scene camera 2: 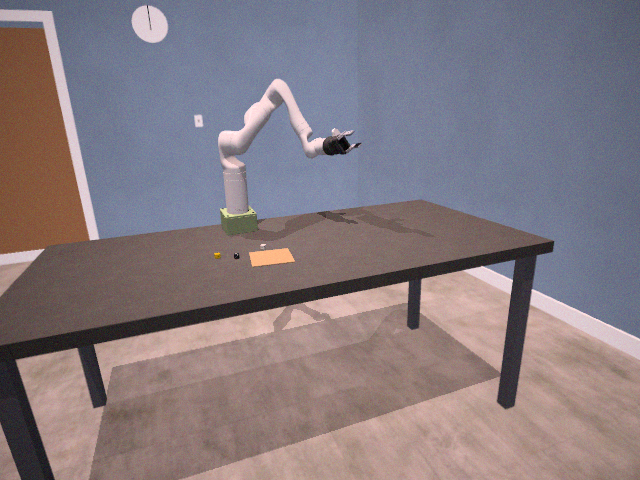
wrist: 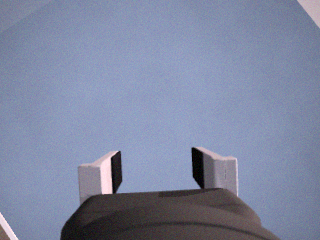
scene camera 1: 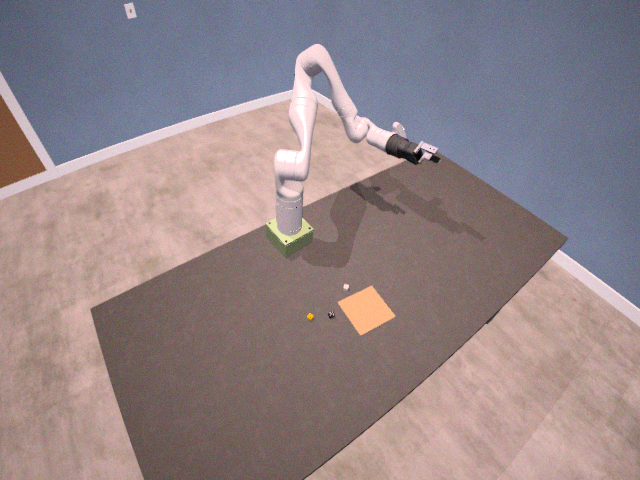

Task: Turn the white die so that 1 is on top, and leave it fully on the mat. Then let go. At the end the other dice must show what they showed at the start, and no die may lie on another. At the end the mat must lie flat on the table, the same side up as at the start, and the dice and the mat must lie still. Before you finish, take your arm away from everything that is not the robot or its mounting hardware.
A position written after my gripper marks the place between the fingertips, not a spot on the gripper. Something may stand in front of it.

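Observation:
My gripper appears in scene camera 1 (scene camera 1: 437, 156) and in the wrist view (wrist: 156, 164). An orange mat (scene camera 1: 366, 310) is visible too; in the wrist view the mat is out of frame.

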